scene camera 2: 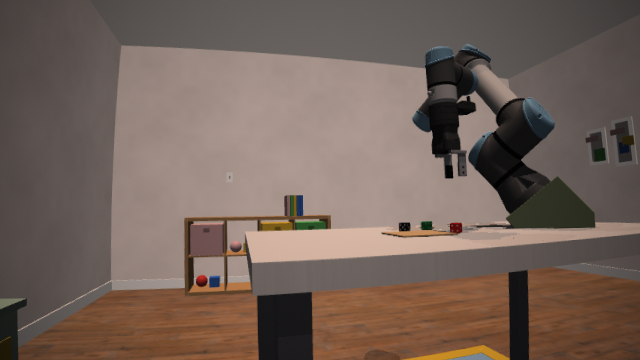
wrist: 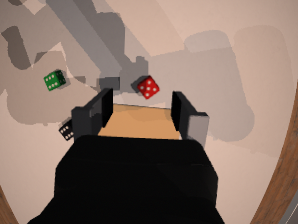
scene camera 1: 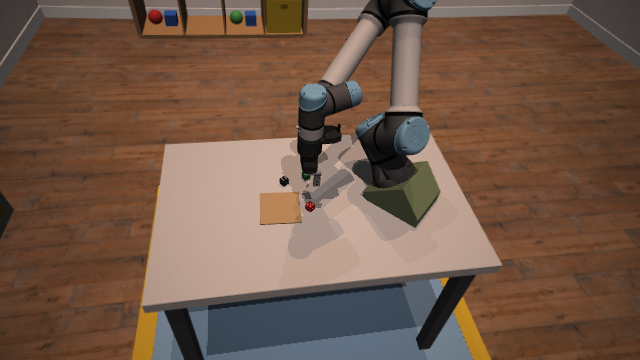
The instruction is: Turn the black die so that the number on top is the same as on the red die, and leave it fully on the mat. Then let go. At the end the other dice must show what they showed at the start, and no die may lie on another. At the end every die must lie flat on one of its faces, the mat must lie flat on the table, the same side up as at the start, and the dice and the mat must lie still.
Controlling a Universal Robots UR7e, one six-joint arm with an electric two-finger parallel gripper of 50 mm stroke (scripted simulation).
The pictures show: my gripper and a mat.
My gripper is seen too in the wrist view.
